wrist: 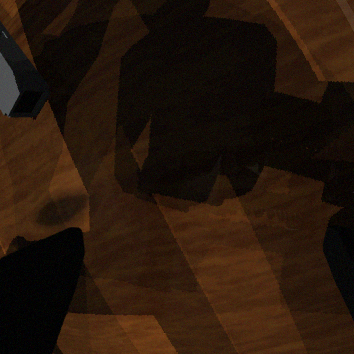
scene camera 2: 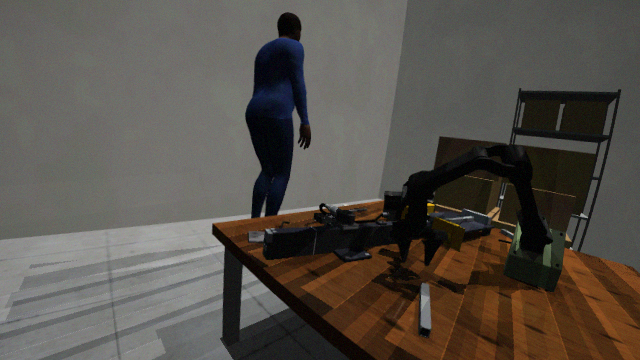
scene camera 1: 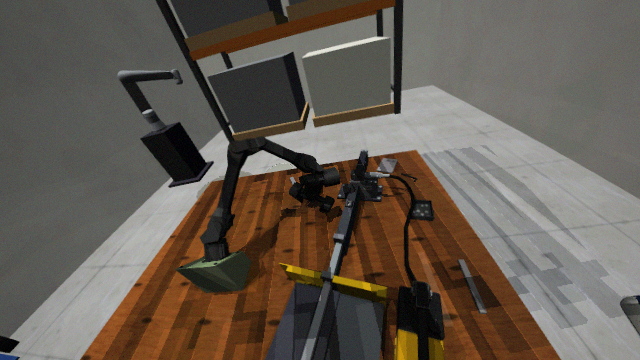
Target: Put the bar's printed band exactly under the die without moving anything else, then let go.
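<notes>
A long dark and grey bar runs lengthwise over the table, past a dark bolted press-like unit. Its near part crosses a yellow plate. A small light collar or mark shows on the bar in scene camera 1; I cannot tell whether it is the printed band. The die cannot be told apart within the dark unit. My gripper is open and empty, its fingers pointing down above the table, beside the bar and apart from it.
A short grey square tube lies near the gripper. A green base carries the arm. A black cable leads to a black and yellow unit. A dark spotted plate and a flat grey strip lie to the right.
</notes>
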